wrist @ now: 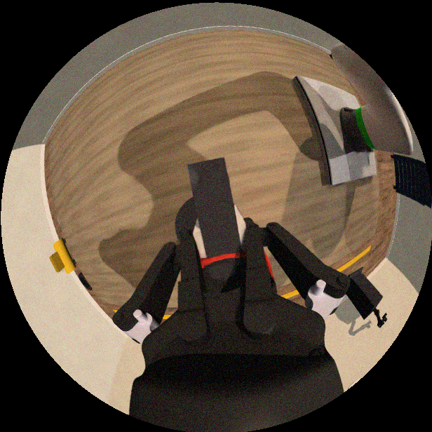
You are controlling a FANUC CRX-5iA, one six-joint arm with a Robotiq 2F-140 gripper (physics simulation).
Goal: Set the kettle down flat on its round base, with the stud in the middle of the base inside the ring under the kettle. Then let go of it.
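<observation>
The kettle [212,190] is held at the fingers in the wrist view; a long dark bar stands out at its top, with pale sides and a red band partly showing behind the fingers. My gripper [218,218] is shut on the kettle. A dark rounded edge [184,220] shows just left of the bar, behind the left finger; it looks like part of the round base, mostly covered by the kettle and fingers. The stud and the ring under the kettle are hidden. Whether the kettle touches the base or is tilted on it, I cannot tell.
A pale grey mounting plate [314,107] lies at the upper right under the arm's green-banded base [382,107]. A yellow part [64,256] is at the left table edge. A black box [365,292] is at the lower right. A yellow line [356,258] runs along the wooden table [165,65].
</observation>
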